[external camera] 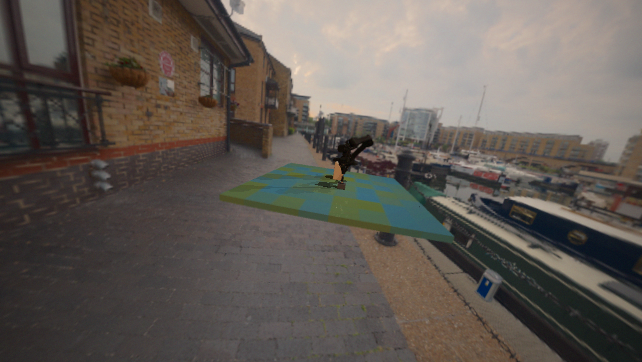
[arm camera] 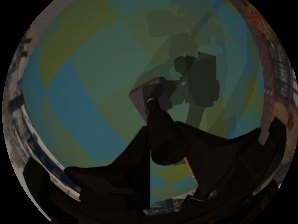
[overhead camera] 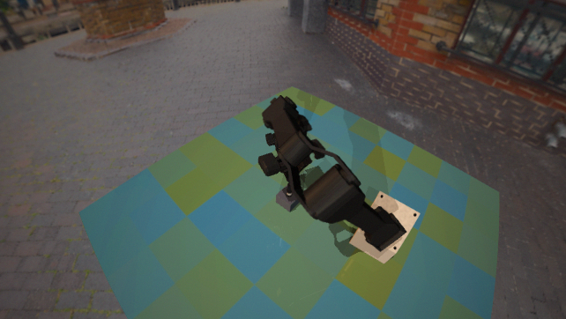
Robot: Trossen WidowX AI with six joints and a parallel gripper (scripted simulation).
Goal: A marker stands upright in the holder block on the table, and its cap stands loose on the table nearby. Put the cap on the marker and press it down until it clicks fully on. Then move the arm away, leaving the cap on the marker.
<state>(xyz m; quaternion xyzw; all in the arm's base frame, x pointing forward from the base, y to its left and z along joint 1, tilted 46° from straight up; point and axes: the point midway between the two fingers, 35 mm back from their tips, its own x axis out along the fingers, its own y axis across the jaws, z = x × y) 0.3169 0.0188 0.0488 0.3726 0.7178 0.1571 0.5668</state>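
The holder block is 110 mm below my gripper tip. Also, from my gripper tip: marker cap: 10 mm above.
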